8 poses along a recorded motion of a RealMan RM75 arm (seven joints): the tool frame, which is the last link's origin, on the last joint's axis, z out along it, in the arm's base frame.
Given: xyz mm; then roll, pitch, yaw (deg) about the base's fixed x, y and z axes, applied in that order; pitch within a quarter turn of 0, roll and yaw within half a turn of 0.
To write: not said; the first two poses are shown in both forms.
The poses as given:
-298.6, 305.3, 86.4, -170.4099, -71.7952, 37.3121
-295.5, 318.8, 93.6, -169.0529, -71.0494, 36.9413
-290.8, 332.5, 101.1, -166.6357, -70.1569, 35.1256
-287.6, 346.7, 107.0, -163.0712, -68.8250, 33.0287
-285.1, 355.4, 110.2, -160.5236, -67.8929, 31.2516
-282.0, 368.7, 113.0, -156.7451, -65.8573, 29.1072
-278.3, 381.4, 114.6, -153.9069, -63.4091, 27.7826
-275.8, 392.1, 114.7, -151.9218, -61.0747, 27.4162
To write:
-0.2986, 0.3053, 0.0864, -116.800, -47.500, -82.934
-0.2955, 0.3188, 0.0936, -116.718, -48.070, -81.456
-0.2908, 0.3325, 0.1011, -116.952, -47.885, -79.873
-0.2876, 0.3467, 0.1070, -116.831, -48.000, -77.212
-0.2851, 0.3554, 0.1102, -116.854, -47.725, -75.491
-0.2820, 0.3687, 0.1130, -116.981, -47.607, -72.004
-0.2783, 0.3814, 0.1146, -117.488, -47.557, -68.258
-0.2758, 0.3921, 0.1147, -117.860, -47.857, -64.666

